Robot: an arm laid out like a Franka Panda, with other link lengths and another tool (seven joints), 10 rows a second.
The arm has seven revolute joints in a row. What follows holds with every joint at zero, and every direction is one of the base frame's. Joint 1 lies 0.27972 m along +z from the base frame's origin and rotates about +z. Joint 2 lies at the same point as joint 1 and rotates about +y. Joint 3 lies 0.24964 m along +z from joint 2 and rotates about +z. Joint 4 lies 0.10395 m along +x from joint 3 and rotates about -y. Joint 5 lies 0.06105 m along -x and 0.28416 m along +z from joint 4 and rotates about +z. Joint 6 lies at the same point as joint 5 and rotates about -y. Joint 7 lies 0.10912 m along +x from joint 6 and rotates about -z. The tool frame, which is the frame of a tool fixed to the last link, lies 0.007 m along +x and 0.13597 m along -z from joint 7; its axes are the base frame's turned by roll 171.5, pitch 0 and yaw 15.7 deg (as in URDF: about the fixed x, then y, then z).
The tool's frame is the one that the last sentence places.
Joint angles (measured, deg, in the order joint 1, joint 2, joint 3, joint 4, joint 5, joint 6, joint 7), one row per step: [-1.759, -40.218, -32.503, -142.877, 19.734, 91.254, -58.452]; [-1.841, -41.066, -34.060, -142.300, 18.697, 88.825, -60.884]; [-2.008, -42.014, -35.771, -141.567, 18.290, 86.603, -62.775]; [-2.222, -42.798, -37.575, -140.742, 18.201, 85.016, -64.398]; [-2.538, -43.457, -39.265, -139.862, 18.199, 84.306, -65.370]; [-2.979, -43.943, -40.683, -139.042, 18.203, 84.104, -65.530]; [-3.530, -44.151, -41.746, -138.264, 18.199, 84.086, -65.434]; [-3.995, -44.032, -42.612, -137.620, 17.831, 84.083, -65.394]
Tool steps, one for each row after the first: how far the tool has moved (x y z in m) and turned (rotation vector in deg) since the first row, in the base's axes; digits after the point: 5 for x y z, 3 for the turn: [-0.00947, -0.00560, 0.00200, 0.758, -1.110, 2.113]; [-0.01853, -0.01231, 0.00600, 2.053, -2.492, 3.261]; [-0.02618, -0.02080, 0.01030, 3.351, -4.175, 3.578]; [-0.03213, -0.03126, 0.01490, 4.208, -5.904, 2.812]; [-0.03703, -0.04201, 0.01889, 4.719, -7.125, 1.240]; [-0.04105, -0.05196, 0.02202, 4.948, -7.929, -0.469]; [-0.04447, -0.06066, 0.02261, 4.822, -8.147, -1.800]
